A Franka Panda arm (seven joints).
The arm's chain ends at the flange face. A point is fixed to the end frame.
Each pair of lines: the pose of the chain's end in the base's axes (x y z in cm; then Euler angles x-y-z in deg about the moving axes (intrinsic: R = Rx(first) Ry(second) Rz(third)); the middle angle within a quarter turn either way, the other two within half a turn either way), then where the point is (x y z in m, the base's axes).
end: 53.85 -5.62 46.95 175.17 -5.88 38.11
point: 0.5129 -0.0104 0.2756
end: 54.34 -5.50 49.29 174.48 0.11 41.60
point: 0.5415 -0.0115 0.2968
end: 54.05 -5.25 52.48 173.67 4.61 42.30
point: 0.5543 -0.0117 0.3286
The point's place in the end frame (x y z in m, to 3 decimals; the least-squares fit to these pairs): -0.043 -0.045 0.191
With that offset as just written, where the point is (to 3 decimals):
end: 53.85 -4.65 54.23 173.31 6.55 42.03
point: 0.558 -0.007 0.346
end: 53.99 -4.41 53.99 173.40 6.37 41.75
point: 0.559 -0.004 0.344
